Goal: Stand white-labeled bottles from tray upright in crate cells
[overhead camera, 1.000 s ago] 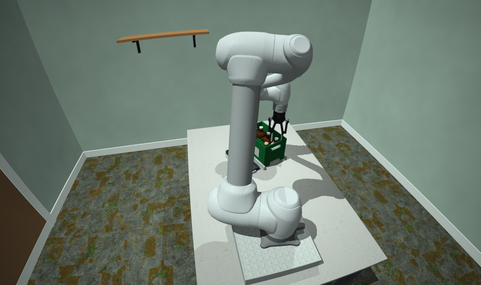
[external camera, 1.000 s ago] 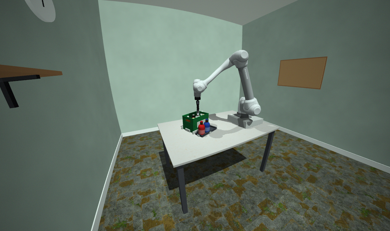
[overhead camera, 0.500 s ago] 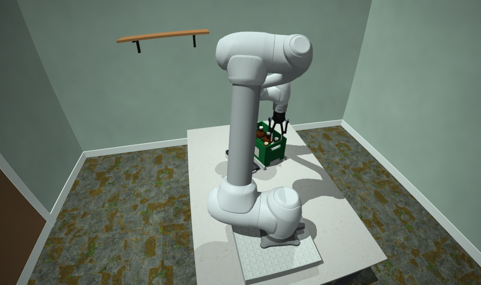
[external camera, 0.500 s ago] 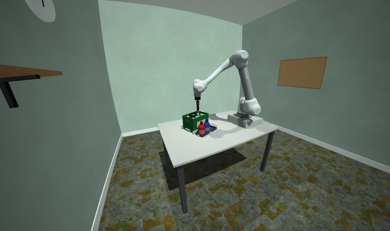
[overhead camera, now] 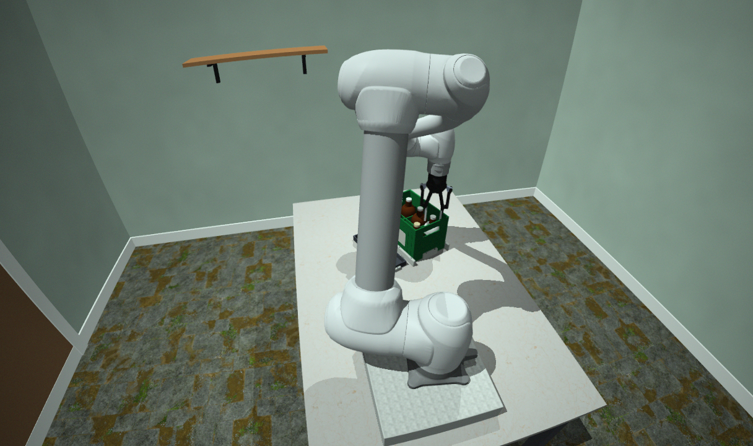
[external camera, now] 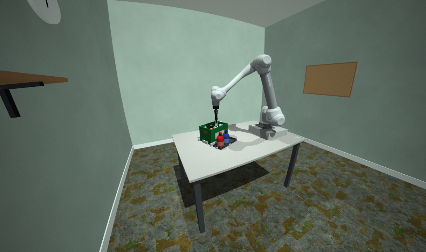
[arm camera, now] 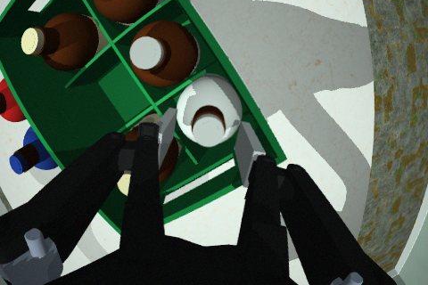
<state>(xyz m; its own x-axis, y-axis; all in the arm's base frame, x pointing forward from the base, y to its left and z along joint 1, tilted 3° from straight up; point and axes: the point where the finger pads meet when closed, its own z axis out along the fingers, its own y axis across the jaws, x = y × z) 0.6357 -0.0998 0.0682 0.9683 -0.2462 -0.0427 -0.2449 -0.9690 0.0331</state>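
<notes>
My hand is 9 cm above the white-labeled bottle. Also, from my hand: blue bottle: 24 cm to the left, 9 cm below, 3 cm behind; dark tray: 24 cm to the left, 16 cm below, 3 cm behind; green crate: 9 cm below, 8 cm to the left, 5 cm ahead.
</notes>
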